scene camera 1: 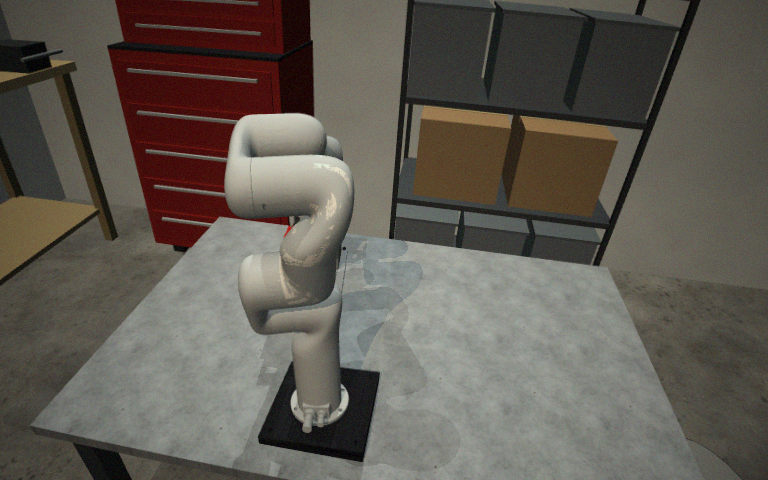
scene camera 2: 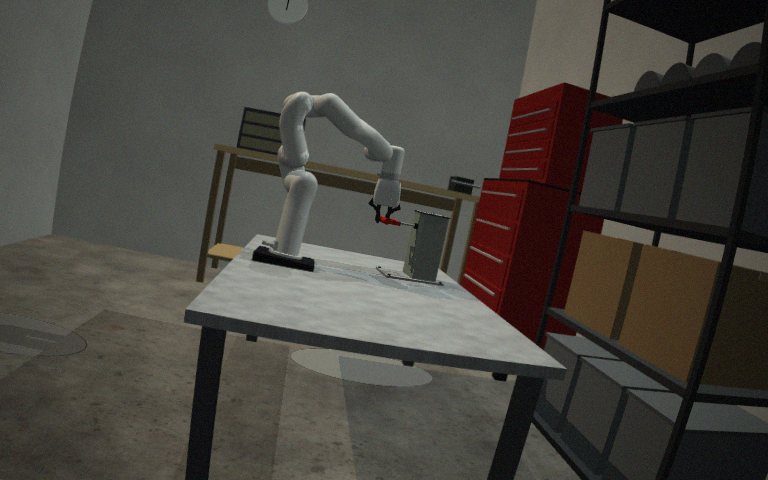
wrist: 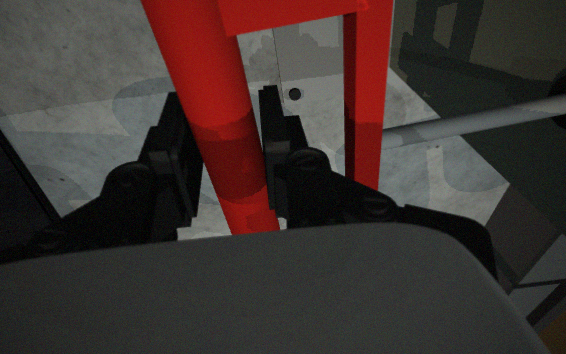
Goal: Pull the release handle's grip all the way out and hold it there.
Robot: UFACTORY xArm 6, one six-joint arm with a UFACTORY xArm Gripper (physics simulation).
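Note:
The release handle's red grip (scene camera 2: 390, 221) (wrist: 200, 65) is a loop with a thick round bar and a thinner square bar. A bare metal rod (scene camera 2: 407, 224) (wrist: 450, 125) runs from it to a black collar on the upright grey-green housing (scene camera 2: 427, 246). A long stretch of rod shows between grip and housing. My gripper (scene camera 2: 383, 217) (wrist: 229, 122) is shut on the thick bar, one black finger on each side. In scene camera 1 a small red bit of the grip (scene camera 1: 288, 230) shows; the arm hides the gripper and most of the handle.
The housing stands toward the far end of the grey table (scene camera 1: 509, 339) (scene camera 2: 362, 316), with a thin metal frame at its foot. The arm's black base plate (scene camera 1: 362, 418) (scene camera 2: 283, 261) is at the opposite side. A red tool cabinet (scene camera 1: 198, 96) (scene camera 2: 521, 243) stands on the floor behind.

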